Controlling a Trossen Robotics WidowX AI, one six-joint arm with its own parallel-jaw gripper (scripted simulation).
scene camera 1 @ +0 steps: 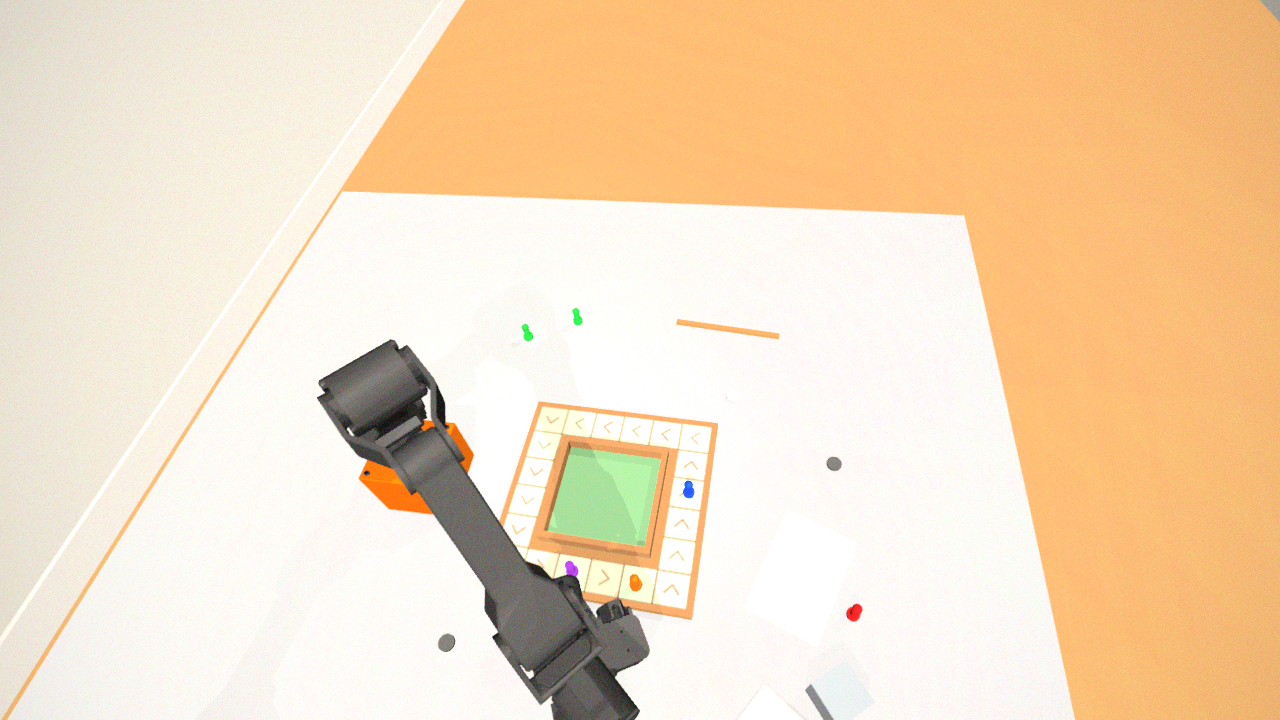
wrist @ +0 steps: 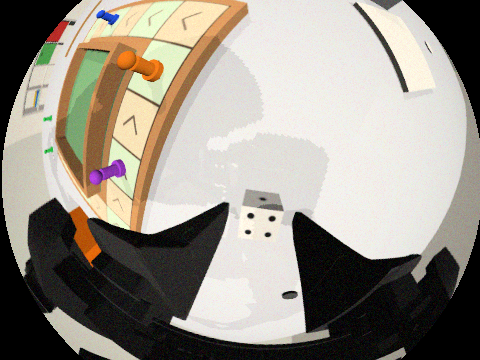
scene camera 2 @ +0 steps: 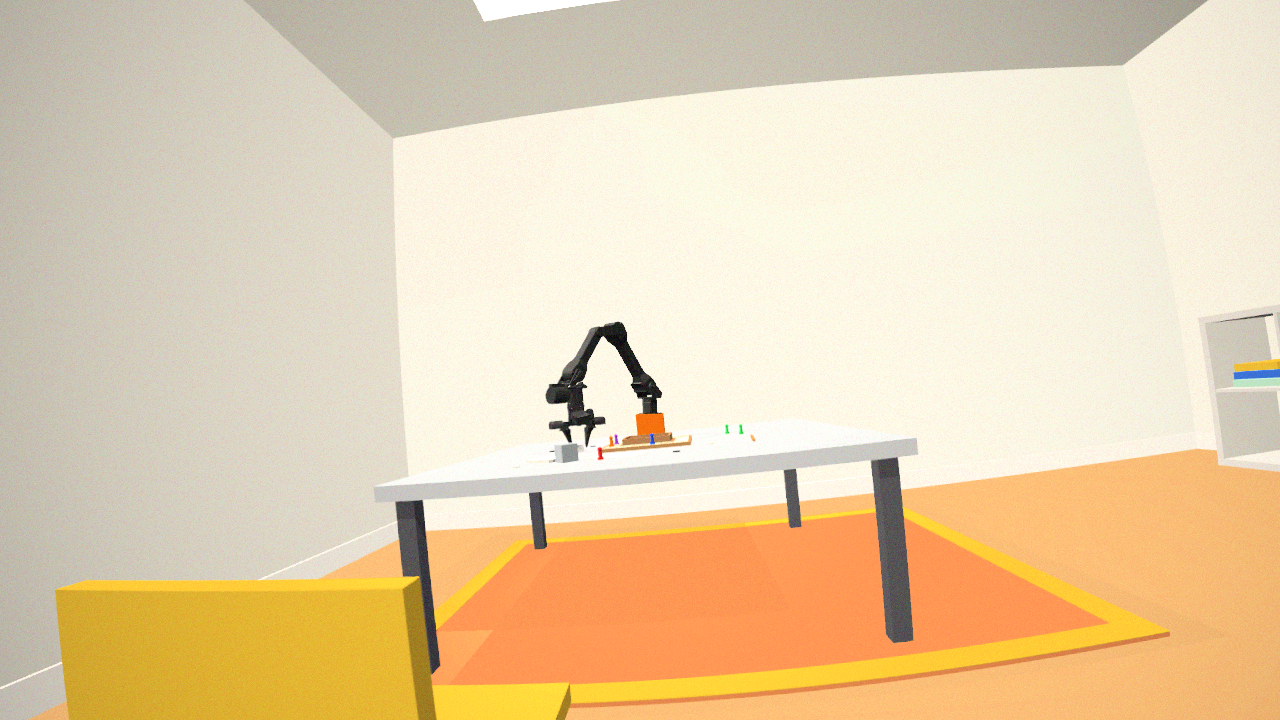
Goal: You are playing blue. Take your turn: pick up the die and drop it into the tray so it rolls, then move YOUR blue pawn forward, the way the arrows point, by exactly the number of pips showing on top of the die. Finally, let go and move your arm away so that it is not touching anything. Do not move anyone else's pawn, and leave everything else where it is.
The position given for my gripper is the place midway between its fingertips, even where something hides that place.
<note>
In view: my gripper [scene camera 1: 580, 677], a white die [wrist: 261, 214] and an orange pawn [wrist: 151, 70].
My gripper also shows in the wrist view [wrist: 261, 213] and in scene camera 2 [scene camera 2: 579, 448].
</note>
